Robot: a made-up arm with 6 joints.
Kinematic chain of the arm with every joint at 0, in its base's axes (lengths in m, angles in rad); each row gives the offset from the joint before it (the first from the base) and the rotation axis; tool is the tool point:
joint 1: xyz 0 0 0.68 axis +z
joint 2: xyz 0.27 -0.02 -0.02 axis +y
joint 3: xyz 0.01 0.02 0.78 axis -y
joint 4: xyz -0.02 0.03 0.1 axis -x
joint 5: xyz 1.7 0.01 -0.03 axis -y
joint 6: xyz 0.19 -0.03 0 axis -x
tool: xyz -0.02 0 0.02
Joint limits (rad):
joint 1: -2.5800..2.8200
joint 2: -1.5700..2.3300
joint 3: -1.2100..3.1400
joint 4: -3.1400..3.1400
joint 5: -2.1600..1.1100
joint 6: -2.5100..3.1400
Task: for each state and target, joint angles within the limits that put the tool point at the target. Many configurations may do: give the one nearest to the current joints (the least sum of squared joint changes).
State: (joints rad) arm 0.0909 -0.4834 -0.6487 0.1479 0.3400 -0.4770
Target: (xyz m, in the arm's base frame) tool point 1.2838 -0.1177 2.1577
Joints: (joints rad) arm -0.0976 -0.8047 -0.3442 0.1439 0.3669 -0.4786
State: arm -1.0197 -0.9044 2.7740 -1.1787 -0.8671 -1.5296
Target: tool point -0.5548 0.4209 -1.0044
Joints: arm -0.3701 -1.4738 3.1400 -1.2748 -1.0990 -1.5567
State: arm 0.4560 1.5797 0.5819 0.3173 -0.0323 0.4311
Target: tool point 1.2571 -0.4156 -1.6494
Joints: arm -0.3287 2.2832 0.9228 0.3310 -0.0439 0.4174
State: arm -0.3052 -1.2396 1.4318 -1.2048 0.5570 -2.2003
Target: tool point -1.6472 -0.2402 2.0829
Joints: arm 0.1071 -1.5430 0.6694 -1.2529 0.8113 -2.1676
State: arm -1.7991 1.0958 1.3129 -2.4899 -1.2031 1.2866
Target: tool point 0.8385 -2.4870 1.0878
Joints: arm -1.3085 0.9413 0.7831 -2.4017 -1.5102 1.3197
